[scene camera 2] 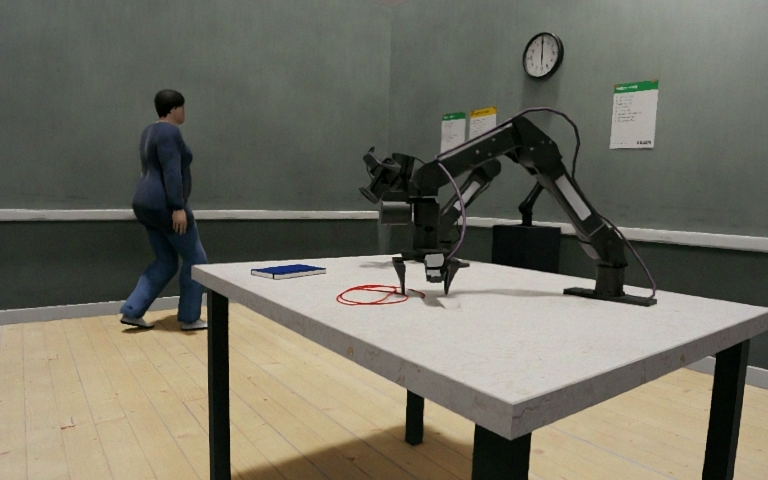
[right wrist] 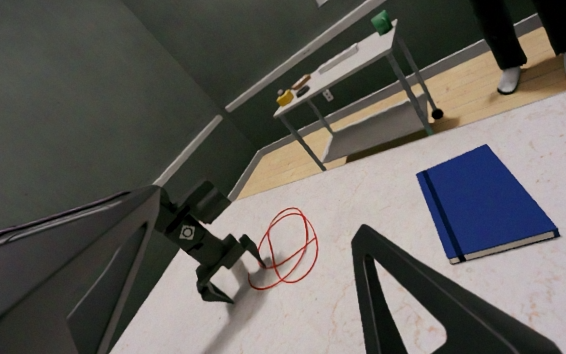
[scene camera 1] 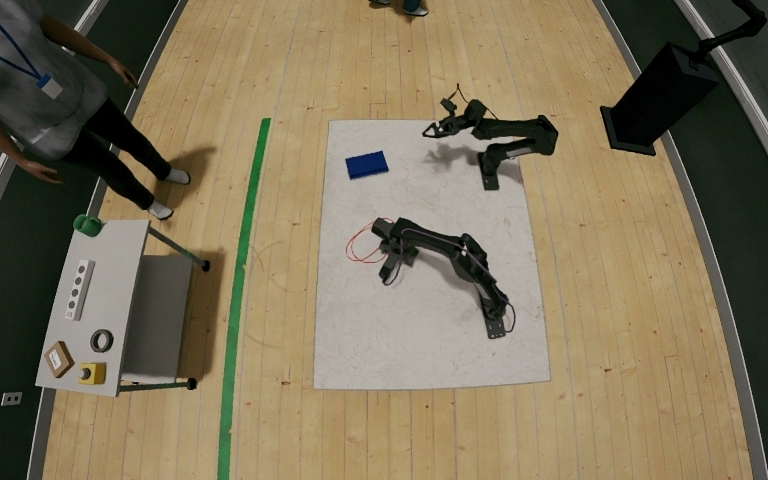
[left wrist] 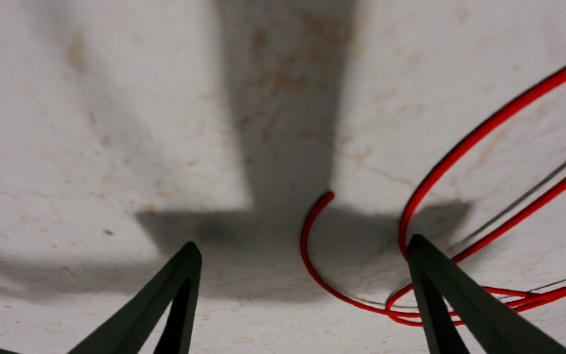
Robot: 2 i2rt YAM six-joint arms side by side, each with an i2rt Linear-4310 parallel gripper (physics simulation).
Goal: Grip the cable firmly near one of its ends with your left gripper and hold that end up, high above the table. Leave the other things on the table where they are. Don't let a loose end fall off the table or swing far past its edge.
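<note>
The red cable [scene camera 1: 365, 262] [scene camera 2: 370, 304] [left wrist: 480, 131] [right wrist: 317, 241] lies in loose loops on the table [scene camera 1: 430, 350] [scene camera 2: 566, 345]. One free end [left wrist: 327, 197] curls up between the fingers in the left wrist view, a little beyond the line of their tips. My left gripper [scene camera 2: 424, 293] [left wrist: 301, 246] [right wrist: 249, 283] is open, pointing down, its tips low over the table. One finger overlaps the cable's loops in the left wrist view. Its fingertips are hidden in scene camera 1. My right gripper [scene camera 1: 425, 132] [scene camera 2: 363, 174] [right wrist: 265, 217] is open and empty, raised well away from the cable.
A blue book [scene camera 1: 367, 165] [scene camera 2: 288, 270] [right wrist: 485, 205] lies flat on the table beyond the cable. The left table edge in scene camera 1 is near the loops. A side cart [scene camera 1: 62, 283] [right wrist: 372, 55] and people stand off the table.
</note>
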